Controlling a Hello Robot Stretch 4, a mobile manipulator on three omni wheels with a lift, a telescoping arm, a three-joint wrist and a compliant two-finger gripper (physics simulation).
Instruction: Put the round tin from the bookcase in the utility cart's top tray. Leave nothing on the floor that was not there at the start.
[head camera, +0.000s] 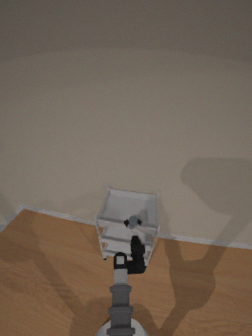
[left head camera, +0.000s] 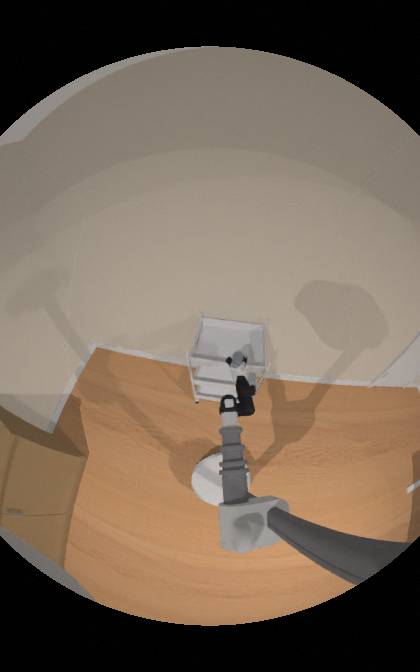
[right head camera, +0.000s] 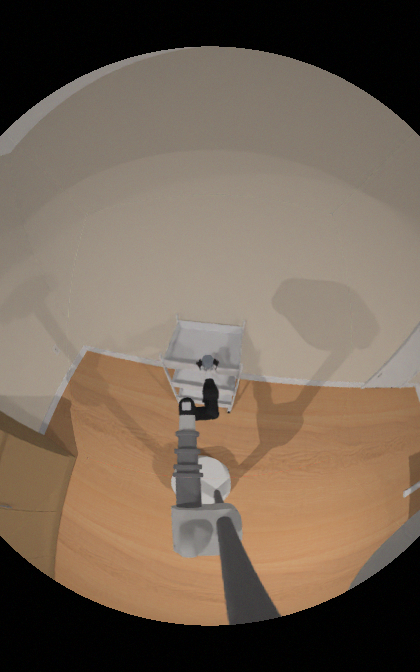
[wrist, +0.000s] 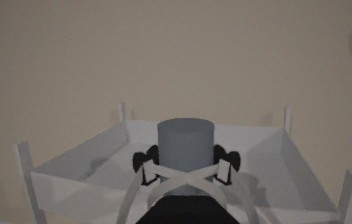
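Frame: origin at the robot's base, x ahead, y left, z up, level; metres.
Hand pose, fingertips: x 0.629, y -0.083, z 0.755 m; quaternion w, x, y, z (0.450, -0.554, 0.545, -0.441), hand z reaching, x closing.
Observation:
After its pixels a point has its place.
The round tin (head camera: 132, 219) @(x 0.599, y -0.078, z 0.803 m) (left head camera: 237, 357) (right head camera: 207, 360) (wrist: 186, 140) @(x 0.573, y -0.084, z 0.796 m) is a plain blue-grey cylinder, upright. My gripper (head camera: 132, 223) @(x 0.629, y -0.083, z 0.754 m) (left head camera: 237, 360) (right head camera: 207, 363) (wrist: 186, 157) @(x 0.629, y -0.083, z 0.754 m) is shut on it, with one black fingertip on each side. The white utility cart's top tray (head camera: 127, 202) @(x 0.892, y -0.065, z 0.635 m) (left head camera: 228, 336) (right head camera: 206, 339) (wrist: 75, 192) @(x 0.657, y 0.079, z 0.683 m) has low walls. In the head views the tin overlaps the tray's front part, right of its middle. In the wrist view the gripper hides the tin's bottom, so I cannot tell its exact height over the tray floor. The bookcase is not identifiable.
The cart stands close to the beige wall (head camera: 125, 125) @(x 1.021, y -0.040, z 1.266 m) (left head camera: 210, 240) (right head camera: 200, 240), with lower shelves under the top tray. Corner posts (wrist: 286, 120) @(x 0.900, y -0.321, z 0.722 m) rise above the tray walls. A brown cabinet (left head camera: 37, 485) (right head camera: 30, 480) stands at the left. Wooden floor (left head camera: 150, 540) (right head camera: 125, 545) lies around my base.

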